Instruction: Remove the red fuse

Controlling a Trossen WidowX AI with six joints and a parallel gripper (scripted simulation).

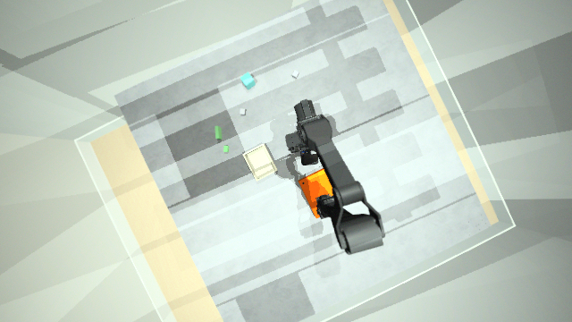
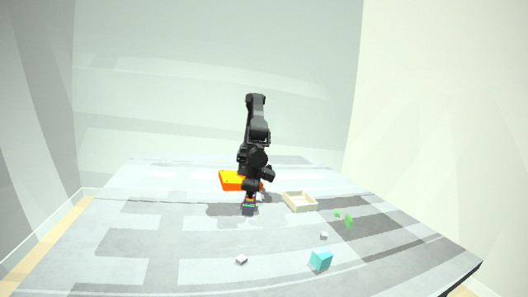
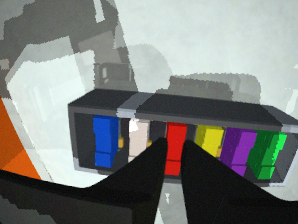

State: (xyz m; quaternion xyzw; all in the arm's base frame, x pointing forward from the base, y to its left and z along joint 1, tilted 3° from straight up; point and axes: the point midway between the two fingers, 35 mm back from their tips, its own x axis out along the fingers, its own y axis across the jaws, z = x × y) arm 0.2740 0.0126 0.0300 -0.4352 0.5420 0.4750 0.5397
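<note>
My gripper tip is now 21 cm to the right of the cream tray, 3 cm past it and 3 cm above it. The rest, counted from my gripper tip: cyan cube (33 cm ahead, 16 cm to the left, 1 cm below); red fuse (1 cm below).
</note>
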